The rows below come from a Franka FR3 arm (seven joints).
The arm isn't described. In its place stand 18 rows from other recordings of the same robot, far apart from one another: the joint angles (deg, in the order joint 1, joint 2, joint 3, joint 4, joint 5, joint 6, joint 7), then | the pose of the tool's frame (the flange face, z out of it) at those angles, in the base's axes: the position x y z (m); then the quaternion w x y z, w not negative.
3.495, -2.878, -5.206, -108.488, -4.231, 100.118, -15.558 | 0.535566, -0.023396, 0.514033, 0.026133, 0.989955, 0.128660, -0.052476
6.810, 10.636, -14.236, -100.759, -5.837, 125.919, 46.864 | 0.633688, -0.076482, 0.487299, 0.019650, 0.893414, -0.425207, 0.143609
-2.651, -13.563, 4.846, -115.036, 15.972, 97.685, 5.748 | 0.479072, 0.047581, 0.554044, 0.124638, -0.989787, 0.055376, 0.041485
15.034, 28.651, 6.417, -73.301, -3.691, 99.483, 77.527 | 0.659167, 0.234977, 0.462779, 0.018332, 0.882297, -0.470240, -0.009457
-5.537, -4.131, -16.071, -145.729, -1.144, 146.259, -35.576 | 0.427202, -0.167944, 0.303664, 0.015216, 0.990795, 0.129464, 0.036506
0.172, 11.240, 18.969, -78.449, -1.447, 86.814, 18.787 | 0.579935, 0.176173, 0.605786, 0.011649, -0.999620, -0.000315, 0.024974
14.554, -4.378, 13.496, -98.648, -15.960, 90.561, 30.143 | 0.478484, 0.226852, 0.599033, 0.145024, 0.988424, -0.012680, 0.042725
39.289, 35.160, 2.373, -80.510, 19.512, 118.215, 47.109 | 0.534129, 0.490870, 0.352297, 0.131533, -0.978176, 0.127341, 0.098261
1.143, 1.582, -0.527, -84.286, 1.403, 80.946, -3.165 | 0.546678, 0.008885, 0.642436, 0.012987, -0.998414, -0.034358, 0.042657
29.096, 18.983, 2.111, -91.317, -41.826, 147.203, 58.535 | 0.597381, 0.370209, 0.512843, 0.015655, -0.914958, -0.004733, -0.403218
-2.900, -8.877, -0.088, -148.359, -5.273, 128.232, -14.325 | 0.409776, -0.024097, 0.297596, 0.017939, 0.986124, 0.129929, -0.101769
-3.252, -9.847, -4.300, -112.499, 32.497, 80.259, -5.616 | 0.468931, 0.000880, 0.541366, 0.305181, -0.939704, 0.021337, 0.152858
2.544, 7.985, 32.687, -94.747, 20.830, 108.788, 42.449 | 0.497296, 0.359508, 0.552638, 0.202883, -0.968987, 0.112888, 0.084615
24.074, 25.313, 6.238, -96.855, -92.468, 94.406, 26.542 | 0.626002, 0.238753, 0.398134, 0.666389, 0.680836, 0.248550, 0.174960
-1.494, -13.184, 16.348, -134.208, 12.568, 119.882, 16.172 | 0.448285, 0.132241, 0.419483, 0.056614, -0.995435, 0.071340, 0.028534
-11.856, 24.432, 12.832, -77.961, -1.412, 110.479, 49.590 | 0.699184, -0.018551, 0.496965, 0.062394, -0.904187, 0.419071, -0.054155
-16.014, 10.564, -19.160, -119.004, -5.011, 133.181, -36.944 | 0.477301, -0.333116, 0.352202, 0.071897, 0.996232, 0.047833, -0.008100
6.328, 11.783, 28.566, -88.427, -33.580, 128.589, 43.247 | 0.569113, 0.337829, 0.604396, 0.013031, 0.942275, 0.031230, 0.333126
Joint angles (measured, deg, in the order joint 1, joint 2, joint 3, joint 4, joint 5, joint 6, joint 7), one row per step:
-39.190 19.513 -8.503 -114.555 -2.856 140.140 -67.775
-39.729 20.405 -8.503 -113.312 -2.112 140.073 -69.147
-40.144 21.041 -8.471 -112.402 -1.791 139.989 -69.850
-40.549 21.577 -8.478 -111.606 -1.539 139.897 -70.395
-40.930 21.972 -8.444 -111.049 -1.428 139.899 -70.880
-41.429 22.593 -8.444 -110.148 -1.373 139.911 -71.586
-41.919 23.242 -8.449 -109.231 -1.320 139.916 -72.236
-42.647 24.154 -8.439 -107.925 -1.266 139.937 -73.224
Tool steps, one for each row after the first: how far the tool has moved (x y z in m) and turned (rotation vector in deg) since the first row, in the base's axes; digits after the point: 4 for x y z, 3 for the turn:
0.0000 -0.0080 -0.0002 0.019 -0.332 0.364
0.0000 -0.0138 -0.0004 -0.045 -0.489 0.497
-0.0007 -0.0193 -0.0003 -0.125 -0.614 0.489
-0.0017 -0.0237 -0.0003 -0.239 -0.688 0.575
-0.0028 -0.0304 -0.0002 -0.513 -0.750 0.790
-0.0039 -0.0370 -0.0003 -0.778 -0.797 0.957
-0.0058 -0.0465 -0.0004 -1.182 -0.857 1.259

